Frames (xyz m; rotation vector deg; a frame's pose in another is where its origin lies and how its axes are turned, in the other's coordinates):
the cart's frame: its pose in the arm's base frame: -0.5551 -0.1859 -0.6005 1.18 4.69 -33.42
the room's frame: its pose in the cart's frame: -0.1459 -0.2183 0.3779 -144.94 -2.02 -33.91
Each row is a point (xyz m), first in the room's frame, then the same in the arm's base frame.
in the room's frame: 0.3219 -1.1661 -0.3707
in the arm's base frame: -0.2903 0.3174 0.7814
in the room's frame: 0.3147 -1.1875 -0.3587
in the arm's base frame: -0.2805 0.3410 0.7802
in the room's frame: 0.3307 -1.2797 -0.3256
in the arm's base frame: -0.2144 0.4104 0.8060
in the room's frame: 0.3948 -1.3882 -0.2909
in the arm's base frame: -0.1059 0.4643 0.8552
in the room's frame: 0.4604 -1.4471 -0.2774
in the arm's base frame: -0.0276 0.4740 0.8967
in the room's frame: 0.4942 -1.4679 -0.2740
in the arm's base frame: 0.0071 0.4708 0.9160
